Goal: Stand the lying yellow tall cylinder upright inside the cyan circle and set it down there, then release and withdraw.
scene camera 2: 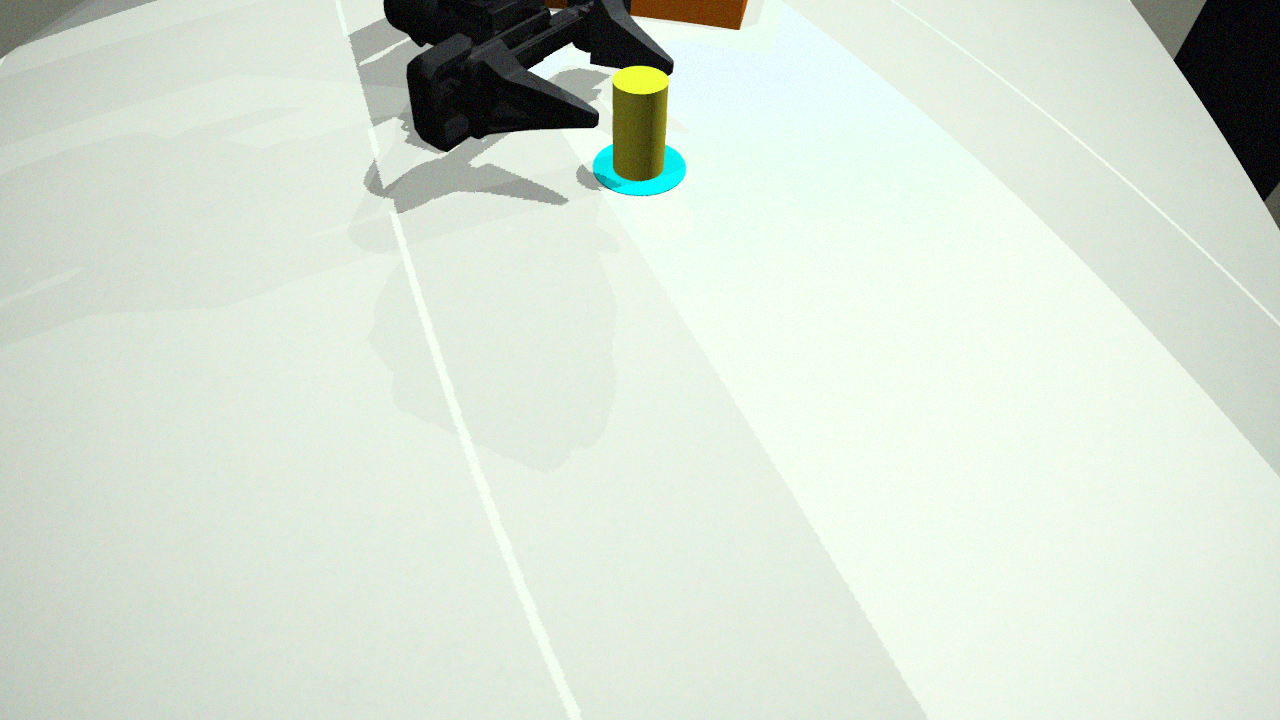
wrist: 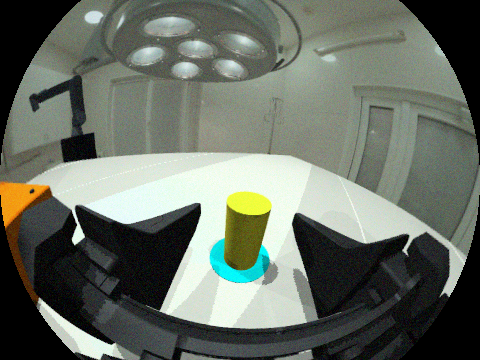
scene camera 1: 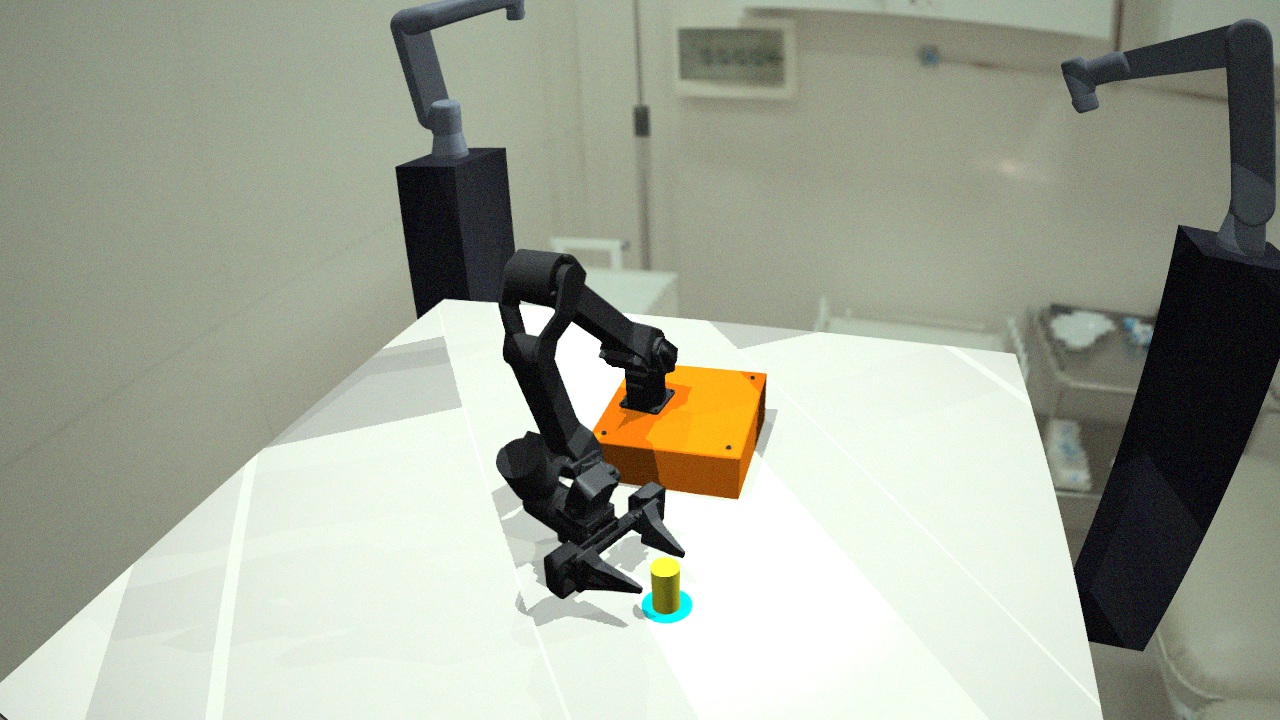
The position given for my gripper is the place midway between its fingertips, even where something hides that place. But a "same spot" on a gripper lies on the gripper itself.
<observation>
My gripper shows in scene camera 2, in the wrist view and in scene camera 1 (663, 572). A yellow cylinder shows in scene camera 2 (640, 94), in the wrist view and in scene camera 1. The same spot on my gripper: (wrist: 342, 273) is (scene camera 2: 505, 87). One and the same spot on the yellow cylinder: (wrist: 246, 217) is (scene camera 1: 655, 560).
</observation>
